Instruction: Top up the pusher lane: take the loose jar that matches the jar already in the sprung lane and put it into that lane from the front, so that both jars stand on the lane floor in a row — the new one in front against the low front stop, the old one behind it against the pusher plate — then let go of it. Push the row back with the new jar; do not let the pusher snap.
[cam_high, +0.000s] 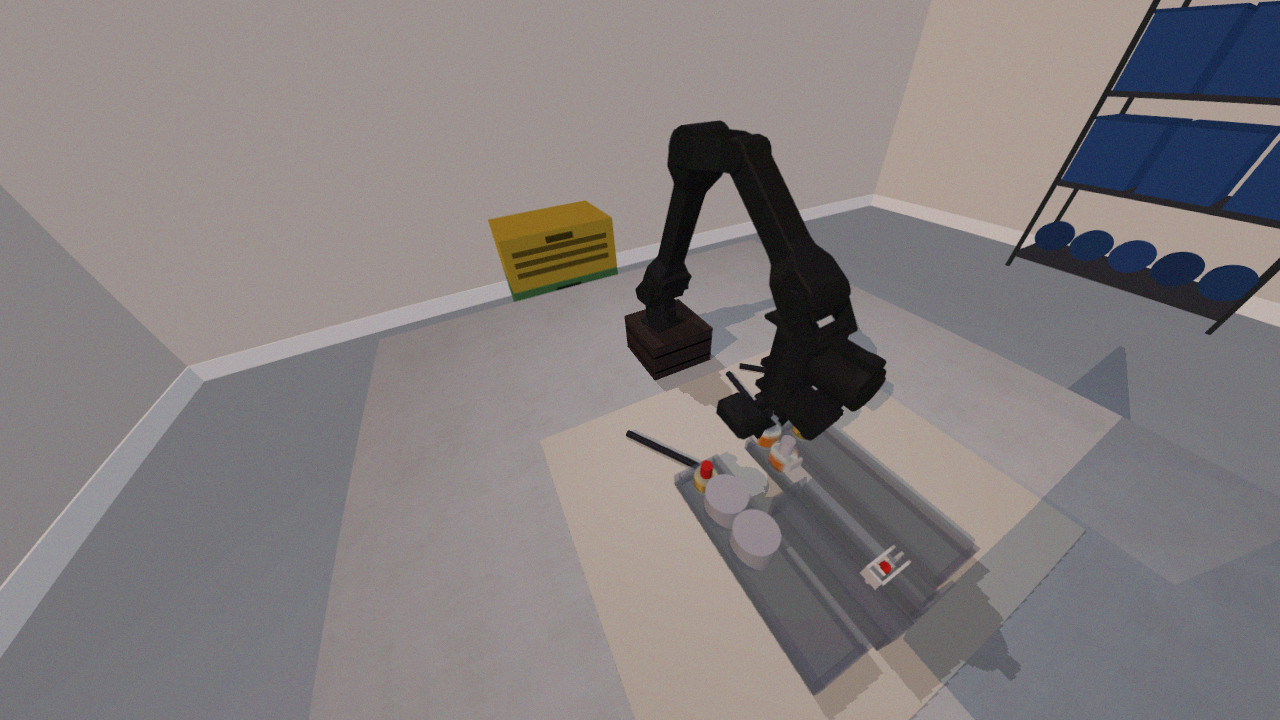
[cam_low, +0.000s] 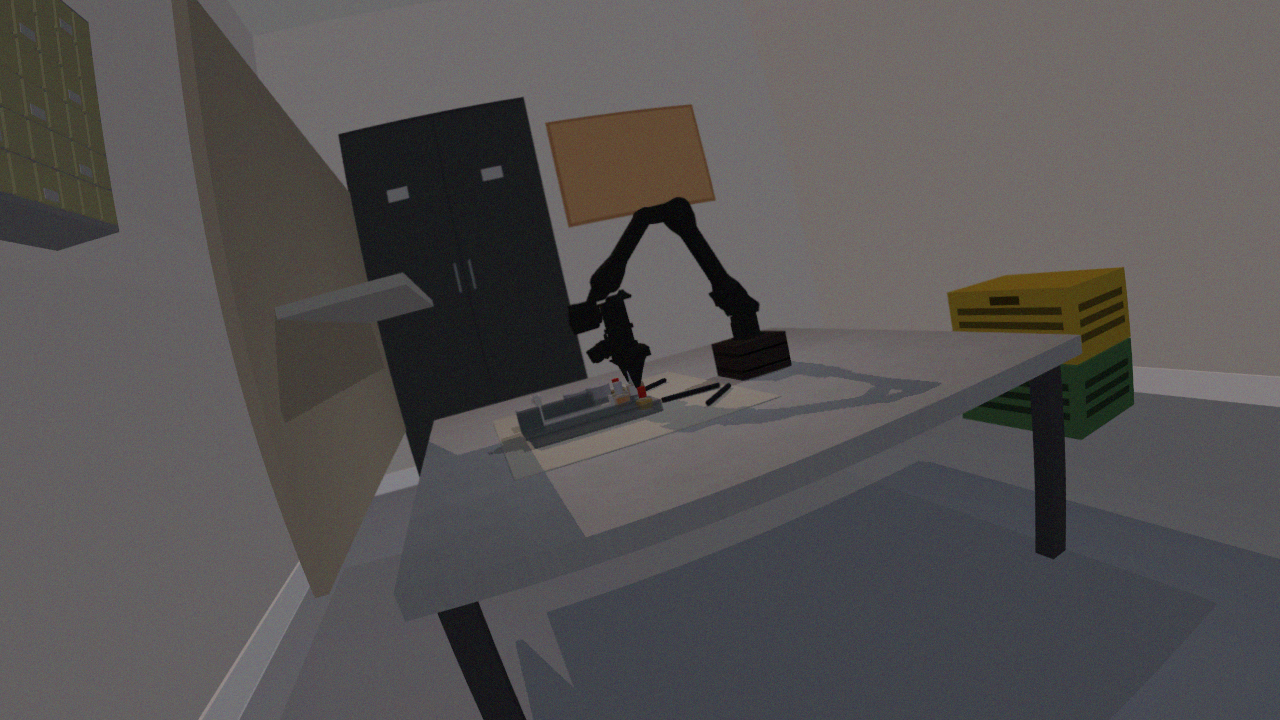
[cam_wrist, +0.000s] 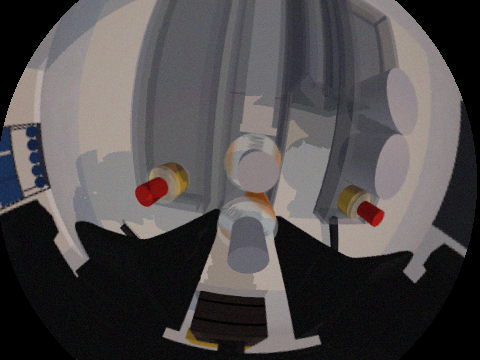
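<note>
Now: the rack 150 mm ahead of my gripper tip, 50 mm to the right of it and 30 mm below it. Round my gripper tip: red mark 220 mm ahead, 80 mm to the right, 20 mm above.
</note>
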